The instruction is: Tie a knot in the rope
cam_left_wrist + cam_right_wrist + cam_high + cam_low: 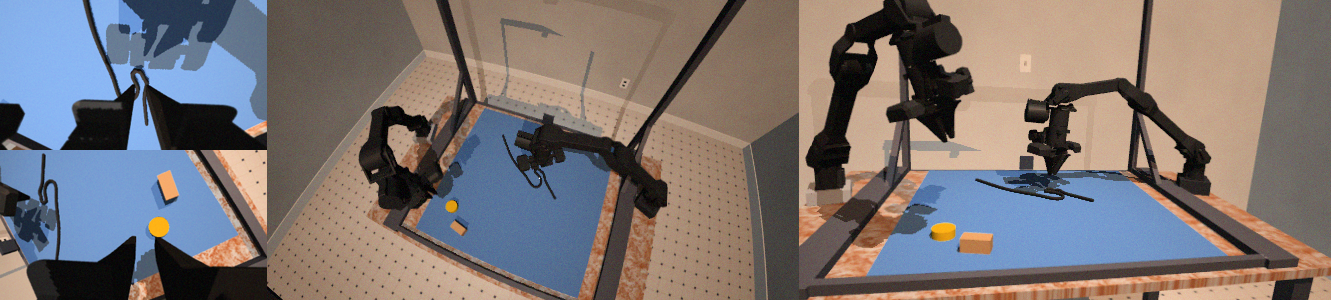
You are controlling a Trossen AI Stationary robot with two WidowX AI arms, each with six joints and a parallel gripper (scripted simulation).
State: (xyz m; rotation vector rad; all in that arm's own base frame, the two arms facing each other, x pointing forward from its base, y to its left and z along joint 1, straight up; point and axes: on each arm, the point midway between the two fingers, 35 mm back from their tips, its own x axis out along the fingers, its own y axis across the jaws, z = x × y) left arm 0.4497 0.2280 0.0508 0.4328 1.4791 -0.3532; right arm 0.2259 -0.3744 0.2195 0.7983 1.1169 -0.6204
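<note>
My left hand is 90 mm short of the blue mat, 50 mm to the left of it and 90 mm above it. Also, from my left hand: yellow disc: 280 mm ahead, 300 mm to the right, 80 mm below; then orange block: 350 mm ahead, 230 mm to the right, 70 mm below.
</note>
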